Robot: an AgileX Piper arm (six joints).
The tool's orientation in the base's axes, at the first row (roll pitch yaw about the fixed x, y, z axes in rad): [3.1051 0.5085 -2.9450]
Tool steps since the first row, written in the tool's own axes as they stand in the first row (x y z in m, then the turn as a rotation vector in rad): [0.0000 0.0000 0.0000 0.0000 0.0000 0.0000]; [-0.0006 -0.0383 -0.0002 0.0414 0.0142 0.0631]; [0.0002 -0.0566 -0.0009 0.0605 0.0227 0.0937]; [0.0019 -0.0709 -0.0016 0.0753 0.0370 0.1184]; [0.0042 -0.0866 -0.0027 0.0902 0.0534 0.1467]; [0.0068 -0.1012 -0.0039 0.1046 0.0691 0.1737]
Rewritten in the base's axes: [0.0000 0.0000 0.0000 0.0000 0.0000 0.0000]; [0.0086 -0.0373 -0.0008 -0.0088 0.0151 -0.0748]; [0.0114 -0.0554 -0.0011 -0.0126 0.0241 -0.1105]; [0.0127 -0.0698 -0.0018 -0.0167 0.0388 -0.1388]; [0.0135 -0.0856 -0.0024 -0.0197 0.0560 -0.1703]; [0.0139 -0.1005 -0.0031 -0.0227 0.0724 -0.2003]
